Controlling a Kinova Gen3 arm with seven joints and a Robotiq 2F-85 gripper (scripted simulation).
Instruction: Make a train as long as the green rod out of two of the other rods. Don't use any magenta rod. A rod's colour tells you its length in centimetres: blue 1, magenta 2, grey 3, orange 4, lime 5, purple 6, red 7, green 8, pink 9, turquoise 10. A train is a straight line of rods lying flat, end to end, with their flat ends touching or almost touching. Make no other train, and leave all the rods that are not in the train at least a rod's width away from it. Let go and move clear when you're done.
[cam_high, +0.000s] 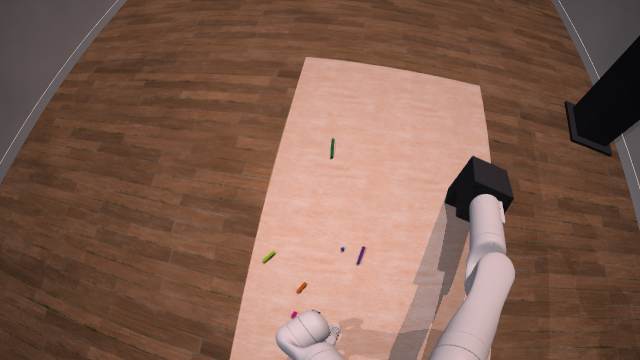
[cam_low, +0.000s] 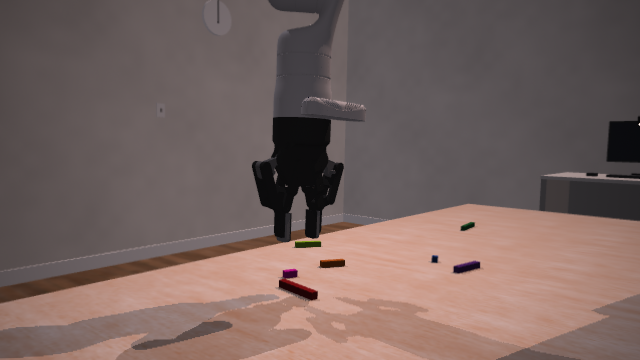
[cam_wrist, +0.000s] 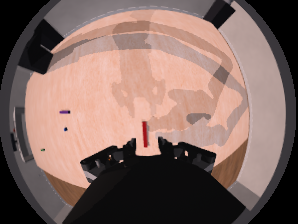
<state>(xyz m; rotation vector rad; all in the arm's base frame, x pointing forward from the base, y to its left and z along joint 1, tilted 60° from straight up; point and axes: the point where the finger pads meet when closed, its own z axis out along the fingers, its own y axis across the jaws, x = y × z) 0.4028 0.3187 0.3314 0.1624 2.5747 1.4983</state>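
Now: hand 8 cm above the red rod. Also, from my hand: lime rod 21 cm ahead, 20 cm to the right, 8 cm below; then orange rod 13 cm to the right, 8 cm below, 7 cm ahead; then magenta rod 8 cm below, 7 cm ahead, 4 cm to the right.
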